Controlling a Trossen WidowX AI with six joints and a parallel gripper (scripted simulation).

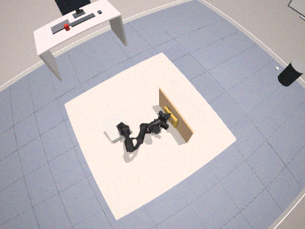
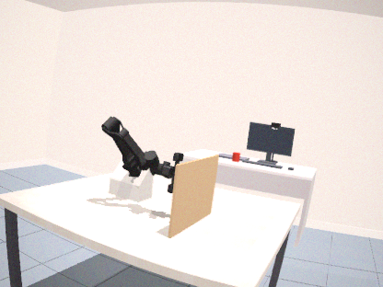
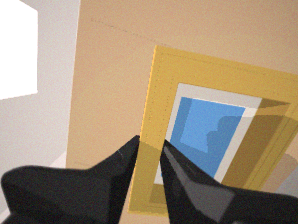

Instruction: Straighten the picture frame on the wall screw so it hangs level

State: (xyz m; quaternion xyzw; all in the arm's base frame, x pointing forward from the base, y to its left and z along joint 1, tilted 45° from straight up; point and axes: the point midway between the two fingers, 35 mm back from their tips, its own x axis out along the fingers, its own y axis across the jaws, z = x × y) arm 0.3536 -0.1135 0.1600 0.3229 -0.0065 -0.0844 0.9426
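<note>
The picture frame lies 10 mm ahead of my gripper tip and 50 mm below it. Also, from my gripper tip: wall board: 20 mm ahead, 10 mm to the right, 70 mm below.
</note>
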